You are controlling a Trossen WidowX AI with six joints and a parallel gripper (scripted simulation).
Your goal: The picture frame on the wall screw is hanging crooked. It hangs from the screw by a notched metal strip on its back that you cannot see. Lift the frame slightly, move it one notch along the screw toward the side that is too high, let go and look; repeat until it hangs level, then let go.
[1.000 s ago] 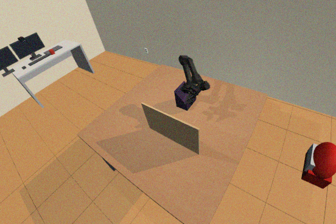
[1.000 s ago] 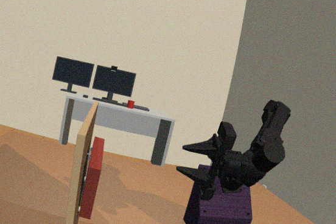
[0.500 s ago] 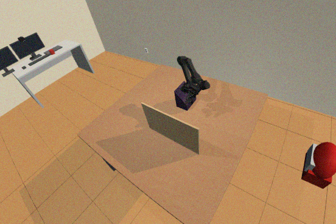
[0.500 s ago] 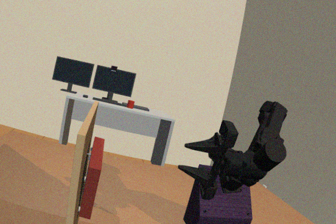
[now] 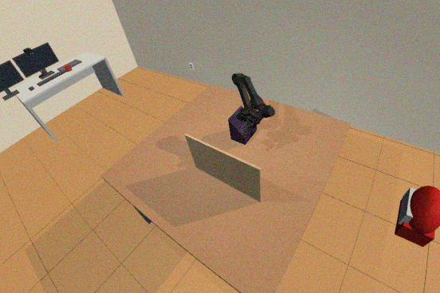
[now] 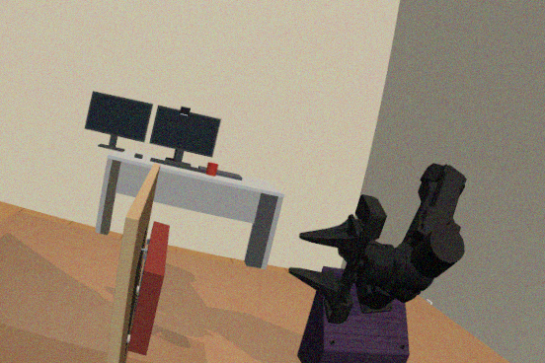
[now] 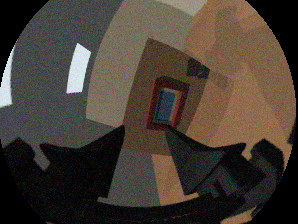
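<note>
The picture frame lies 190 mm ahead of my gripper tip, 90 mm below it and 40 mm to the right of it. Also, from my gripper tip: wooden wall board (200 mm ahead, 100 mm below, 30 mm to the right).
</note>
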